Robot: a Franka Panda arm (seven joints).
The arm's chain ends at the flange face. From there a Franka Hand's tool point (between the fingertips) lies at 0.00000 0.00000 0.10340 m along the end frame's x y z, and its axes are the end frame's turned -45 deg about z.
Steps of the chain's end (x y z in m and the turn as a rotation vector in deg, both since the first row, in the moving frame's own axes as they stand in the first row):
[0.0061 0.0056 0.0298 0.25 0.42 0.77]
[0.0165 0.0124 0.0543 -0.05 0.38 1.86]
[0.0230 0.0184 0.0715 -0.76 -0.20 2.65]
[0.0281 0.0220 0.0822 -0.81 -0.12 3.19]
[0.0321 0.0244 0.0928 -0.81 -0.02 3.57]
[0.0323 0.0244 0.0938 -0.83 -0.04 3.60]
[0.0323 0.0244 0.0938 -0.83 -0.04 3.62]
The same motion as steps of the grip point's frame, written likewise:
[0.0012 0.0085 0.0298 -0.12 0.47 0.77]
[0.0033 0.0210 0.0543 -0.30 0.23 1.86]
[0.0020 0.0300 0.0715 -0.40 -0.68 2.65]
[0.0031 0.0363 0.0822 -0.49 -0.66 3.19]
[0.0044 0.0409 0.0928 -0.56 -0.59 3.57]
[0.0044 0.0411 0.0938 -0.56 -0.62 3.60]
[0.0044 0.0411 0.0938 -0.56 -0.62 3.62]

